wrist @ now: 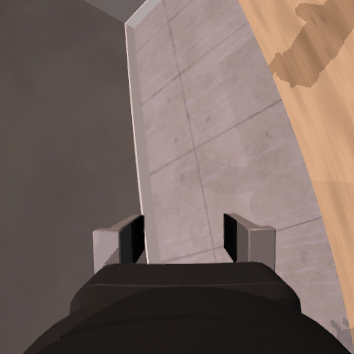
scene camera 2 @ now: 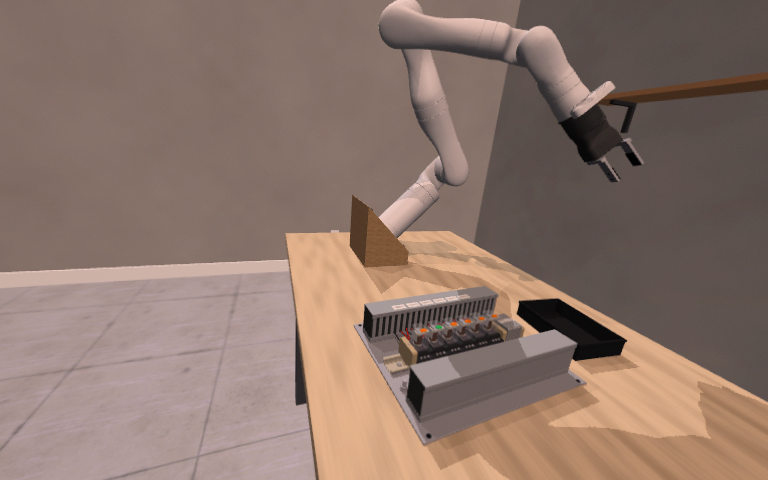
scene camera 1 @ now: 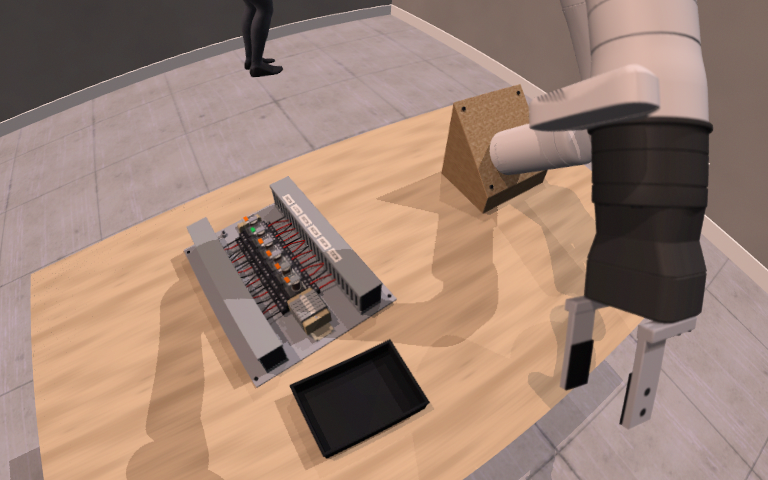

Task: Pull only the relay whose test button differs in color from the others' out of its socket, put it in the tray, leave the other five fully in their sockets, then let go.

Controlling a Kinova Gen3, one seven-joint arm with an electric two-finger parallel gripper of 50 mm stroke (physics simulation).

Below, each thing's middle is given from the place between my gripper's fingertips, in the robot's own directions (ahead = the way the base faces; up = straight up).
I see the grey panel plate [scene camera 1: 298,345] 150 mm ahead of my hand, 420 mm to the right of it and 330 mm below it.
